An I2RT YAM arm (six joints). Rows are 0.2 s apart.
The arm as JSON. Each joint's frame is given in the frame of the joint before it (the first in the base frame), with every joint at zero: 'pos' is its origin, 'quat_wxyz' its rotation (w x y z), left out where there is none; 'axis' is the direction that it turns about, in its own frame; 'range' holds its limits. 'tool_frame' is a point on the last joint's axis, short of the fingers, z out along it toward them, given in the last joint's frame.
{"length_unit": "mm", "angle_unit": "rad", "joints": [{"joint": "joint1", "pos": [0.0, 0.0, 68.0], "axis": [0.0, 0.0, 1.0], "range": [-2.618, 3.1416]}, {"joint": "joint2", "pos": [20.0, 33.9, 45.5], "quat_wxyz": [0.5, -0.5, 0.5, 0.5], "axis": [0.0, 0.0, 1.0], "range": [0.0, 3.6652]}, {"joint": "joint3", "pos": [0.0, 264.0, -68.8], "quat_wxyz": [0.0, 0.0, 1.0, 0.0], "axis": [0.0, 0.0, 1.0], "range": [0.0, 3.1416]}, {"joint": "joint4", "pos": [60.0, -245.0, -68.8], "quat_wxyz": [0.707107, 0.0, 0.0, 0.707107], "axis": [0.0, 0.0, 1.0], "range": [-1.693, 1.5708]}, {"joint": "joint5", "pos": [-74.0, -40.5, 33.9], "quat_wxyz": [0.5, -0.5, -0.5, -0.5], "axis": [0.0, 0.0, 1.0], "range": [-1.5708, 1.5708]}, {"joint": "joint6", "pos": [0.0, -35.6, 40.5], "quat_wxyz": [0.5, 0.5, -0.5, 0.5], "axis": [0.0, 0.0, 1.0], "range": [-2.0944, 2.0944]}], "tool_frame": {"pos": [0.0, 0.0, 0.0]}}
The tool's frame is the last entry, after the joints.
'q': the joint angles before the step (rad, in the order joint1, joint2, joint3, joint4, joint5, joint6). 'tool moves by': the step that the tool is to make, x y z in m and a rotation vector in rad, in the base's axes. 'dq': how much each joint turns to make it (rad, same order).
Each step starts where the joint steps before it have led.
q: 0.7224, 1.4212, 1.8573, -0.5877, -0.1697, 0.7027
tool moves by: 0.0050, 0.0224, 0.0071, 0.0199, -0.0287, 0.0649
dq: 0.0418, 0.0755, 0.0820, 0.0267, -0.0222, -0.0080
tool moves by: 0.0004, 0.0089, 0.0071, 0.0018, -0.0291, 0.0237
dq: 0.0195, 0.0388, 0.0624, -0.0052, -0.0021, -0.0198
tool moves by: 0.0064, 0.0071, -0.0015, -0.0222, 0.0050, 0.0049
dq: 0.0014, 0.0395, 0.0430, -0.0253, -0.0022, -0.0127
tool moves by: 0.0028, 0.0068, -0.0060, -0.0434, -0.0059, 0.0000
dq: 0.0102, 0.0200, 0.0077, -0.0208, 0.0149, -0.0336
